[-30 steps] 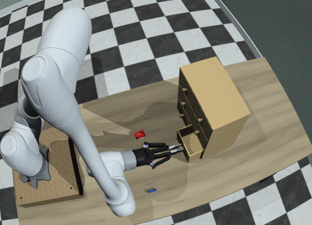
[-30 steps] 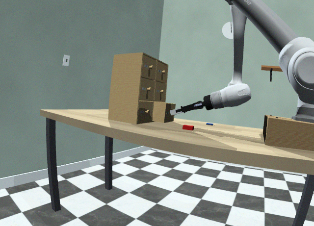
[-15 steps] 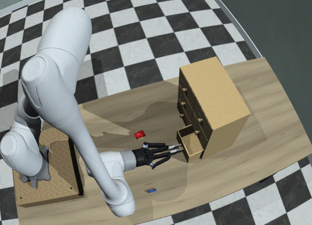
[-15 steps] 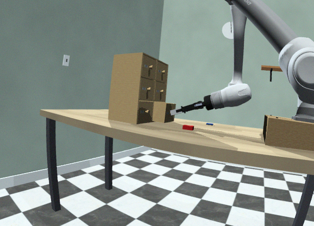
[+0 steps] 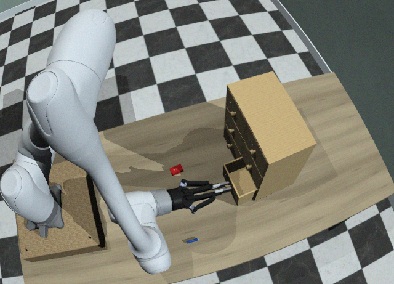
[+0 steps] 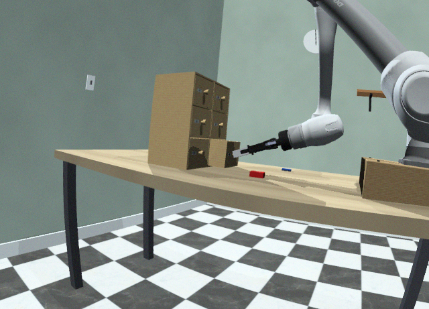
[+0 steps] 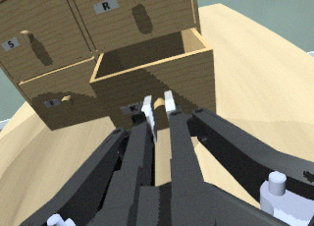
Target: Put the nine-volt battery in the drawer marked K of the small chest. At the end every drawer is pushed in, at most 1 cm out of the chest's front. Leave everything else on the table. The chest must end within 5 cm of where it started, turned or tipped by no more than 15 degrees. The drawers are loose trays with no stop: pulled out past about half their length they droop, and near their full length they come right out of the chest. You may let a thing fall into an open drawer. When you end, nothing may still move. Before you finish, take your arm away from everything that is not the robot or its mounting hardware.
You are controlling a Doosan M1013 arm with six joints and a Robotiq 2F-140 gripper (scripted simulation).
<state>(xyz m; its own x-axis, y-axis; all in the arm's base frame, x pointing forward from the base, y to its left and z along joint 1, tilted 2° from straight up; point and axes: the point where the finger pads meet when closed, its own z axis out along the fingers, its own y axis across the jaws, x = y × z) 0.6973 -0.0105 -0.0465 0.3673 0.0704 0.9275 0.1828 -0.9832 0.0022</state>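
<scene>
The red nine-volt battery is 130 mm to the left of my hand, 130 mm behind it and 60 mm below it. The rest, counted from my hand: small blue object (160 mm to the right, 130 mm behind, 60 mm below); drawer (120 mm ahead, 30 mm below, 20 mm to the left).
</scene>
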